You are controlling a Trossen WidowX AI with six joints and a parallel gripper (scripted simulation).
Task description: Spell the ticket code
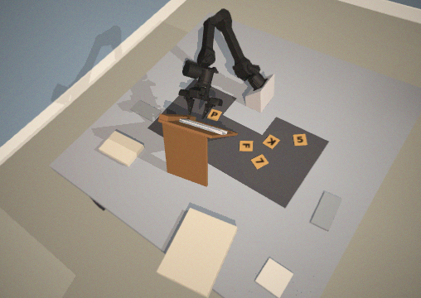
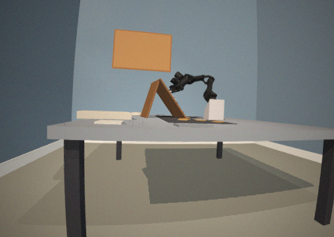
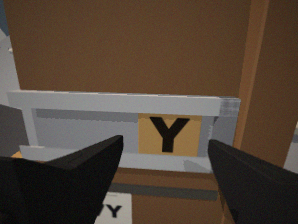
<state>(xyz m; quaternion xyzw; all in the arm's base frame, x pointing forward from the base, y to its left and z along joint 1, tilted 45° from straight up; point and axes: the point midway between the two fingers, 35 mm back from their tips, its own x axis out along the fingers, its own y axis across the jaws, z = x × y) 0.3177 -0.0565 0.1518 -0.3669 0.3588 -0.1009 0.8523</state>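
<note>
Right now the y tile is 20 mm below my gripper tip and 20 mm ahead of it. From my gripper tip the other things lie so: white ticket: 110 mm below, 70 mm to the left, 50 mm behind; p tile: 190 mm below, 160 mm behind, 20 mm to the right; dark mat: 190 mm below, 140 mm behind, 120 mm to the left.
</note>
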